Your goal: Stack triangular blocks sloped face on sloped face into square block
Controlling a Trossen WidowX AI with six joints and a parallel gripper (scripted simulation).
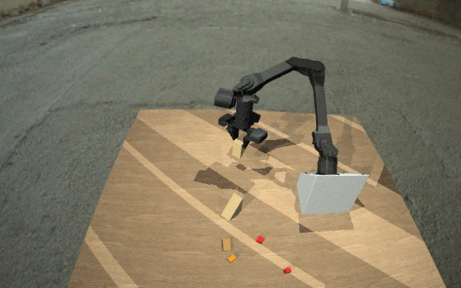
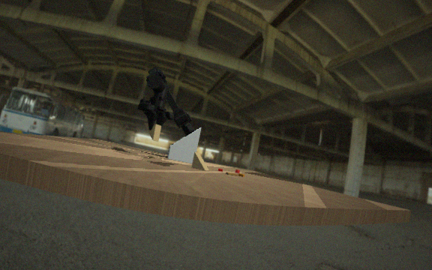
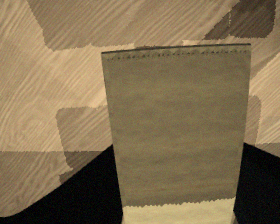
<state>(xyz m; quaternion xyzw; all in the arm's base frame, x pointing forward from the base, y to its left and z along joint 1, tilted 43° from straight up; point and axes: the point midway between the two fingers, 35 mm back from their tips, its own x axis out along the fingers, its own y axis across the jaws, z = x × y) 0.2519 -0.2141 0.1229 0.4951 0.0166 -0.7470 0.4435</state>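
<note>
The small tan block is 10 cm ahead of my gripper tip, 36 cm to the left of it and 11 cm below it. From my gripper tip the other things lie so: tan triangular block (1 cm above); orange cube (9 cm ahead, 41 cm to the left, 11 cm below).
</note>
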